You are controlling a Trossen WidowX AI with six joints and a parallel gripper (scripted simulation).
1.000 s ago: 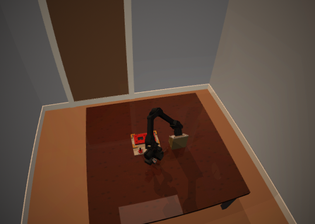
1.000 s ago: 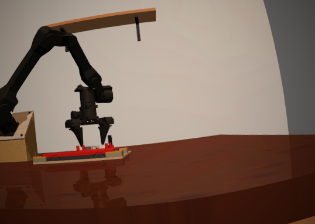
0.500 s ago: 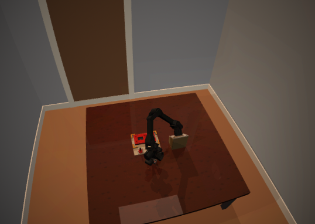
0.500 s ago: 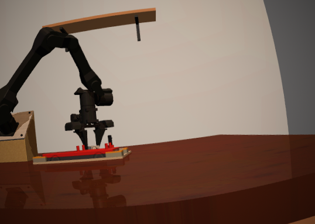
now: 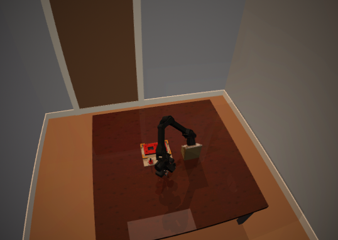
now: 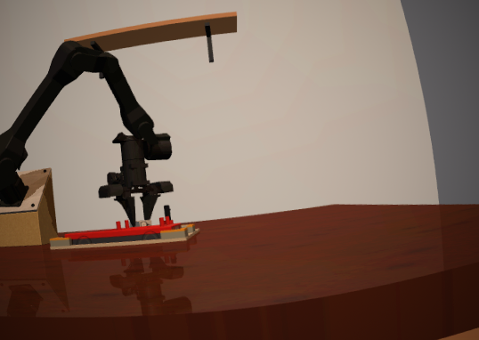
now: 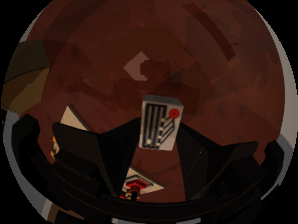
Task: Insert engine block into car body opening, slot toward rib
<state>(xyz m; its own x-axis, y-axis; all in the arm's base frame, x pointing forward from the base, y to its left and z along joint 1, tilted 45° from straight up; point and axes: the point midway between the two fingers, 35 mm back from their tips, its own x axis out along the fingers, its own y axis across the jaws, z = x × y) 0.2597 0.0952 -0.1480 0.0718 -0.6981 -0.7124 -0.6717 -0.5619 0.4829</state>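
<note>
Now: gripper tip 10 cm short of the black post, 12 cm to the left of it and 1 cm below it. The rest, counted from my gripper tip: engine block (1 cm below).
</note>
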